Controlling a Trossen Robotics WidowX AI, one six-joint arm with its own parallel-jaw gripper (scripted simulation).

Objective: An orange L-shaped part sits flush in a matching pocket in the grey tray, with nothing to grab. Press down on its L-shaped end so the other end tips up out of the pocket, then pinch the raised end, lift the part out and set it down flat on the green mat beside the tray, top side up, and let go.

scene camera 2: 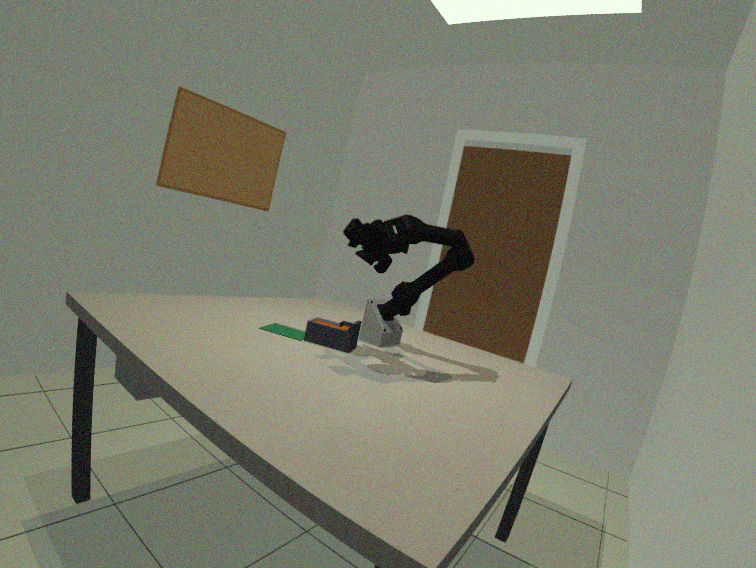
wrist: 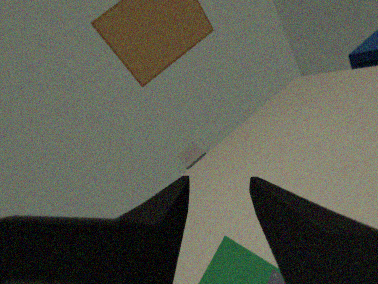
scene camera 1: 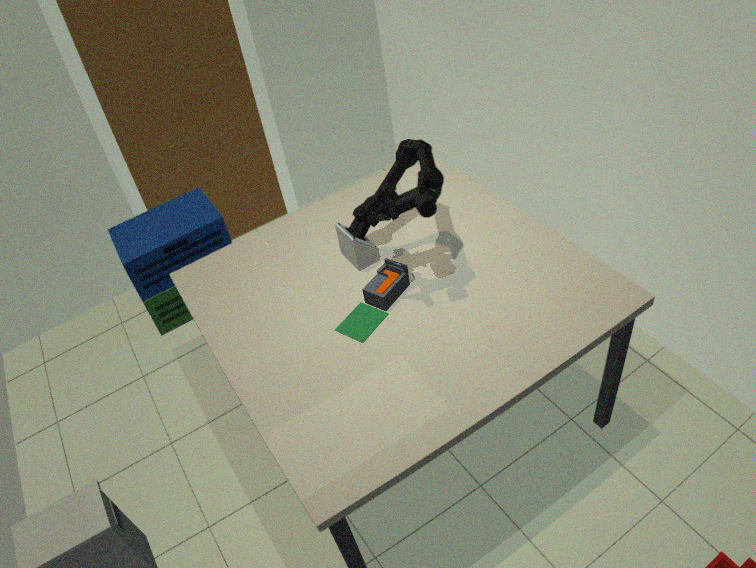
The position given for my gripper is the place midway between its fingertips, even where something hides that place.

I see my gripper (scene camera 1: 366,220) and a green mat (scene camera 1: 364,319).
My gripper also shows in scene camera 2 (scene camera 2: 352,248) and in the wrist view (wrist: 219,183).
